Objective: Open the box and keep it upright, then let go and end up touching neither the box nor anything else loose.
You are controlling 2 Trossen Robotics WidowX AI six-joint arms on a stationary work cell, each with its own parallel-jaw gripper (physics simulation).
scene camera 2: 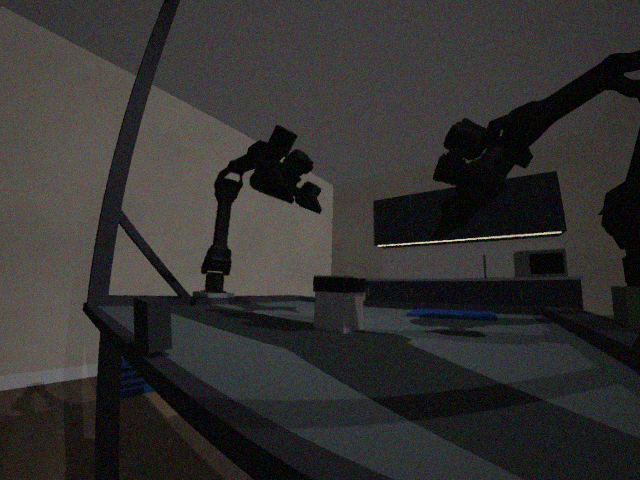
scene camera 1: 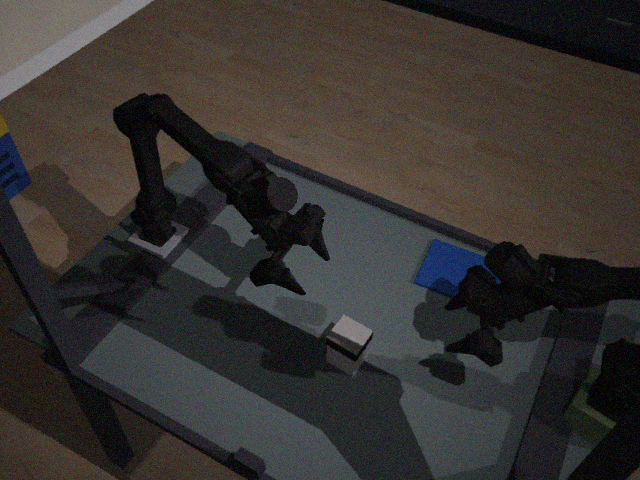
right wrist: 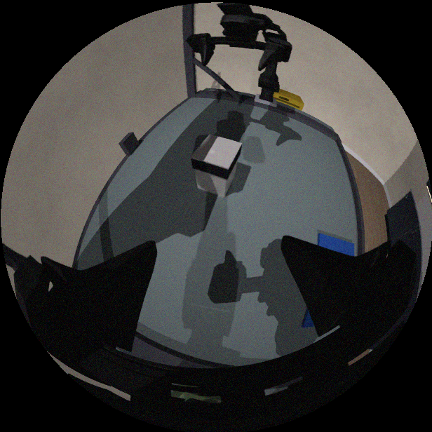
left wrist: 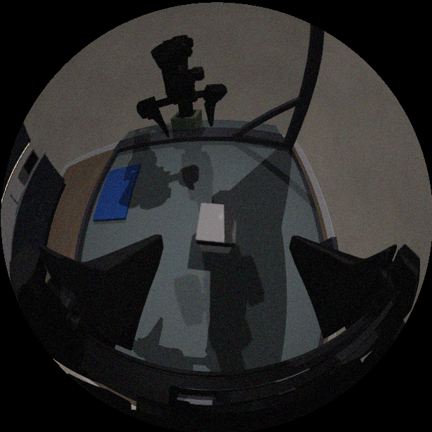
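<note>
I can see my left gripper, and it is visible in scene camera 2, in the left wrist view and in the right wrist view. My right gripper is there too: scene camera 2 shows it, and so do the left wrist view and the right wrist view. I see a flat blue panel as well.
</note>
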